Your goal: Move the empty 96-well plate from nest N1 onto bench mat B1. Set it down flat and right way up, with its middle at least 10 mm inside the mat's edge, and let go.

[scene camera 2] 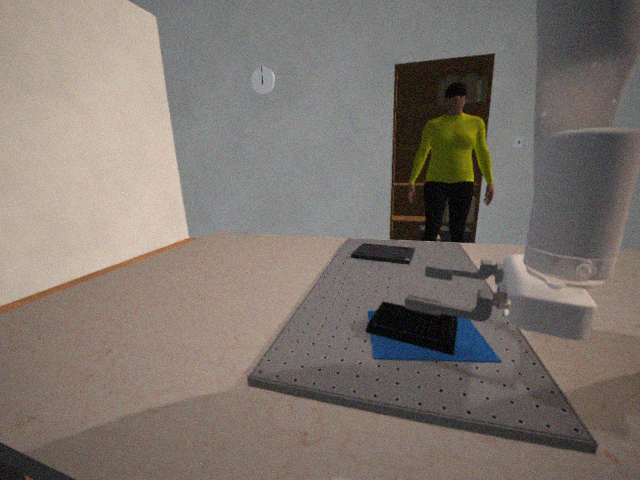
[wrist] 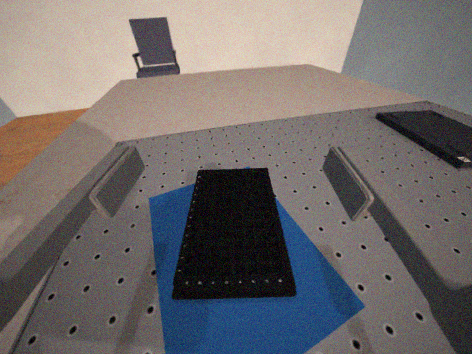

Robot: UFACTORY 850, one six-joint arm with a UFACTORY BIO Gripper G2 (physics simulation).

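Observation:
The black 96-well plate (scene camera 2: 413,326) (wrist: 232,232) lies flat and right way up on the blue bench mat (scene camera 2: 473,343) (wrist: 235,327). In the wrist view its far end reaches past the mat's edges near the far corner, and blue shows along both long sides and at the near end. My gripper (scene camera 2: 419,286) (wrist: 233,182) is open and empty. Its fingers are spread wide, apart from the plate on both sides, and stand above and back from it. No nest label is readable.
A flat dark block (scene camera 2: 382,253) (wrist: 437,132), perhaps a nest, lies at the far end of the grey perforated board (scene camera 2: 310,372) (wrist: 295,135). The board lies on the table (scene camera 2: 206,310). A person (scene camera 2: 454,149) stands beyond the table. A chair (wrist: 154,45) stands behind it in the wrist view.

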